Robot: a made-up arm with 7 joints. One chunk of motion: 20 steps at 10 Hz.
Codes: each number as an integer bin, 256 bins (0 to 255) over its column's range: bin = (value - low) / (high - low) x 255, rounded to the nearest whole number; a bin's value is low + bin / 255 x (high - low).
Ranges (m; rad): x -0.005..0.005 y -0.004..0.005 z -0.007..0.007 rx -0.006..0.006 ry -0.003..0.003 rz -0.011..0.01
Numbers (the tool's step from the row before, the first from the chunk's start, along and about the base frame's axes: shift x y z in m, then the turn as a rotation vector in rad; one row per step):
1: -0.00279 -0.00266 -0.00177 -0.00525 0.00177 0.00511
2: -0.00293 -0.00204 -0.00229 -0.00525 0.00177 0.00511
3: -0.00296 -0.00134 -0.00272 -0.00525 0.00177 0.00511
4: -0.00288 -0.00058 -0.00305 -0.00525 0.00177 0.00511
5: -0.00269 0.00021 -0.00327 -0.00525 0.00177 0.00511
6: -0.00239 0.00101 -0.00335 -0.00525 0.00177 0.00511
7: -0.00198 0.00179 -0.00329 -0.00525 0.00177 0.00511
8: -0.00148 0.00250 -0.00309 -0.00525 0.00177 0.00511
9: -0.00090 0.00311 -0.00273 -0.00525 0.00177 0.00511
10: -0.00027 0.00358 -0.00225 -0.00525 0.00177 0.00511
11: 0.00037 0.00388 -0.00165 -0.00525 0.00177 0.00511
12: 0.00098 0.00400 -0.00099 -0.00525 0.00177 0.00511
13: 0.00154 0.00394 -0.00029 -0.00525 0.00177 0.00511
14: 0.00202 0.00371 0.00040 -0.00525 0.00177 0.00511
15: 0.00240 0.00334 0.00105 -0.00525 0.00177 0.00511
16: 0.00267 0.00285 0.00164 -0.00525 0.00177 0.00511
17: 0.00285 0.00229 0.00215 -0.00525 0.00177 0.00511
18: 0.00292 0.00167 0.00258 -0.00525 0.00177 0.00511
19: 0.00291 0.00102 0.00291 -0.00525 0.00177 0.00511
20: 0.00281 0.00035 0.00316 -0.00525 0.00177 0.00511
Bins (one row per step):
1: 56 38 95 16 203 196
2: 53 56 86 16 203 196
3: 52 75 78 16 203 196
4: 54 97 72 16 203 196
5: 59 119 68 16 203 196
6: 67 142 66 16 203 196
7: 77 164 68 16 203 196
8: 90 184 71 16 203 196
9: 105 201 78 16 203 196
10: 121 215 87 16 203 196
11: 137 223 97 16 203 196
12: 152 227 109 16 203 196
13: 167 225 122 16 203 196
14: 179 218 135 16 203 196
15: 189 208 147 16 203 196
16: 196 194 157 16 203 196
17: 200 178 167 16 203 196
18: 202 161 174 16 203 196
19: 202 142 181 16 203 196
20: 199 123 185 16 203 196

